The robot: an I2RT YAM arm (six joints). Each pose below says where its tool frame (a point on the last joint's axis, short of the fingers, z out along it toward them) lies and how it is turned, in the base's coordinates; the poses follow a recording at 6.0 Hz.
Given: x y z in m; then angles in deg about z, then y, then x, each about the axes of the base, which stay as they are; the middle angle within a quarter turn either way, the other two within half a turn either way.
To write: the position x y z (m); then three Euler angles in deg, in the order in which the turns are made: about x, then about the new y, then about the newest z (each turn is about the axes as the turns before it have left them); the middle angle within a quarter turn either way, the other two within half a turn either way. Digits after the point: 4 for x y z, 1 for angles.
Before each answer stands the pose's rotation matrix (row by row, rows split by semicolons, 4 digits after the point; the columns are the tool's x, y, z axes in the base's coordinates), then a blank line. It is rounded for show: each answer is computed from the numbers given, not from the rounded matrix.
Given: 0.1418 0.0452 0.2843 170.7 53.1 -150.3
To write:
-0.5925 -0.0970 0.7997; 0.2506 0.9212 0.2975; -0.7656 0.3767 -0.5215

0.1418 0.0452 0.2843 -150.3 53.1 170.7
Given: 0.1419 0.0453 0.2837 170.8 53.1 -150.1
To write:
-0.5927 -0.0960 0.7997; 0.2549 0.9195 0.2993; -0.7640 0.3812 -0.5205

0.1419 0.0453 0.2837 -150.1 53.1 170.8
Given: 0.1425 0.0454 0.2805 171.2 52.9 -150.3
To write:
-0.5961 -0.0923 0.7976; 0.2576 0.9189 0.2989; -0.7604 0.3836 -0.5240

0.1425 0.0454 0.2805 -150.3 52.9 171.2
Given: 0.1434 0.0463 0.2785 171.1 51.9 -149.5
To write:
-0.6096 -0.0955 0.7869; 0.2613 0.9130 0.3132; -0.7484 0.3965 -0.5317

0.1434 0.0463 0.2785 -149.5 51.9 171.1
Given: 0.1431 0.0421 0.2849 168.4 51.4 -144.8
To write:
-0.6111 -0.1254 0.7815; 0.2770 0.8910 0.3596; -0.7415 0.4362 -0.5098

0.1431 0.0421 0.2849 -144.8 51.4 168.4
